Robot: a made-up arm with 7 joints.
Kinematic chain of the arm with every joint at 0, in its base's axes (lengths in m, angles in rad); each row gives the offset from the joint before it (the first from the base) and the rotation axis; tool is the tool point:
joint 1: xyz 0 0 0 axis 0 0.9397 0.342
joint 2: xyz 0 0 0 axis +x
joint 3: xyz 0 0 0 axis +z
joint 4: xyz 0.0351 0 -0.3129 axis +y
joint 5: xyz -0.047 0 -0.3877 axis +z
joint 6: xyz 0 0 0 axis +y
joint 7: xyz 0 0 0 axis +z
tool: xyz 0 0 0
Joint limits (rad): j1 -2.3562..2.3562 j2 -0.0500..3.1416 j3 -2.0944..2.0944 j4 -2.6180..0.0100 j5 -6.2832..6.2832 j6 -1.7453..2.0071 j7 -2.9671..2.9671
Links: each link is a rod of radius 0.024 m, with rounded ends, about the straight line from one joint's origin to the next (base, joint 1, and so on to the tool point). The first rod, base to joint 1, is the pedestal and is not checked.
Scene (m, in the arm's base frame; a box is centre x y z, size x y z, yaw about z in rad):
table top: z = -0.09
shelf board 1: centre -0.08 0.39 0 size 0.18 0.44 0.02 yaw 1.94
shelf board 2: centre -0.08 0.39 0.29 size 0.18 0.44 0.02 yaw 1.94
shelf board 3: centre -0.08 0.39 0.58 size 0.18 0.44 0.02 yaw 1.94
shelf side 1: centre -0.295 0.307 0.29 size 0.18 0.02 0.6 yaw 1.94
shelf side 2: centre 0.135 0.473 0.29 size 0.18 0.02 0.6 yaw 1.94
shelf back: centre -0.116 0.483 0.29 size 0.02 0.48 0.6 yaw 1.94
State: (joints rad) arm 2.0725 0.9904 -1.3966 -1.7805 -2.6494 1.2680 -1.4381
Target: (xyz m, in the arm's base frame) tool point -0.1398 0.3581 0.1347
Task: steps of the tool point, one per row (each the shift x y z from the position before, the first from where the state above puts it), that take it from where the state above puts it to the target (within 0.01 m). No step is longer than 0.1 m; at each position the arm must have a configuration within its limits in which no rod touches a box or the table.
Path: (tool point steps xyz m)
1: 0.0274 0.0439 0.0476
2: 0.0365 0.0433 0.0407
3: 0.0443 0.0407 0.0315
4: 0.0499 0.0359 0.0206
5: 0.0525 0.0291 0.0092
6: 0.0520 0.0209 -0.0023
7: 0.0477 0.0122 -0.0125
8: -0.0205 0.0436 0.0050
9: -0.0154 0.0481 -0.0015
10: -0.0089 0.0512 -0.0080
11: -0.0016 0.0528 -0.0144
12: 0.0067 0.0526 -0.0204
13: 0.0153 0.0506 -0.0258
14: 0.0242 0.0470 -0.0306

